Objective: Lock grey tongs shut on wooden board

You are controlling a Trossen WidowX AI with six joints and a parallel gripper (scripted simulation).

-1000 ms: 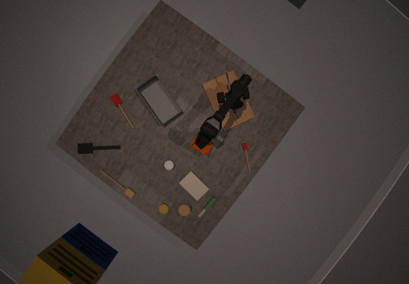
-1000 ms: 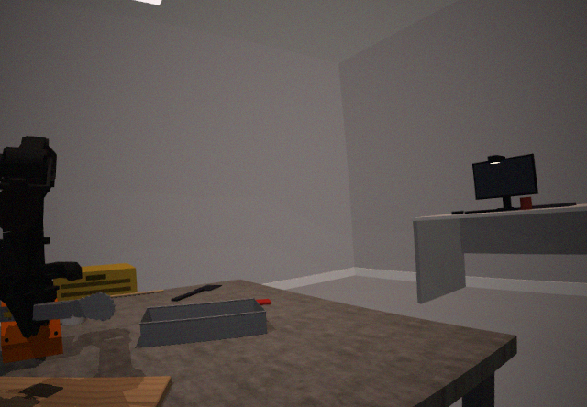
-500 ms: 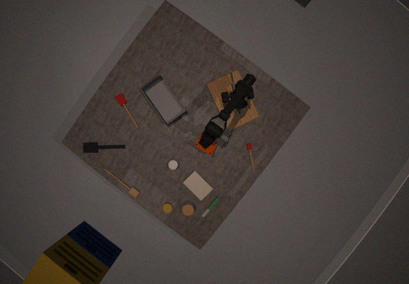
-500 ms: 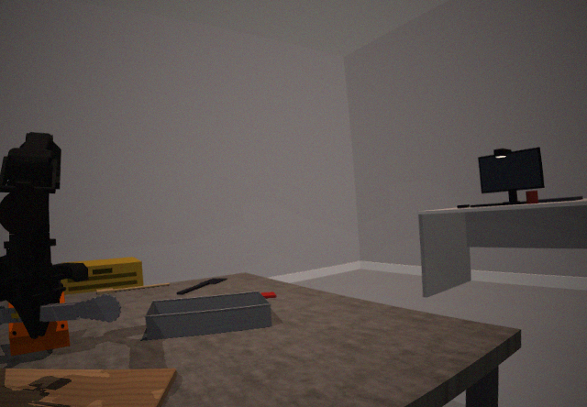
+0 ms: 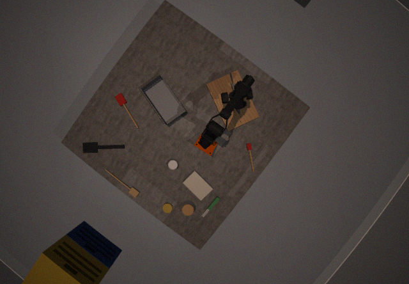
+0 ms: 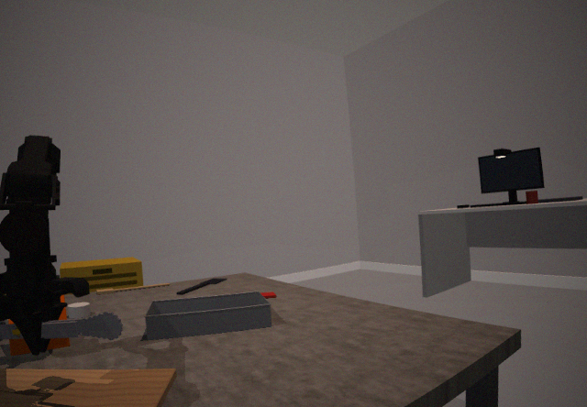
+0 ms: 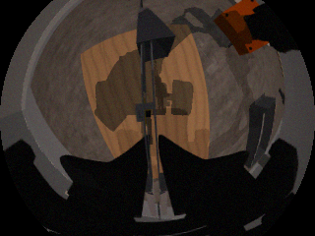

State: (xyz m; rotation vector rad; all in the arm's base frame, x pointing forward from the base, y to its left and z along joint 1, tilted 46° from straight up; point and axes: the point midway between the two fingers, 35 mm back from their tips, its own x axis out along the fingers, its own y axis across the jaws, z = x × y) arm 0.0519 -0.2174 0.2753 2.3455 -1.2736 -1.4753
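My gripper tip is 8 cm above the wooden board. From my gripper tip the other things lie so: white puck (61 cm to the left, 7 cm below, 1 cm behind); grey roasting tin (34 cm ahead, 33 cm to the left, 6 cm below); cream block (60 cm to the left, 23 cm behind, 8 cm below).
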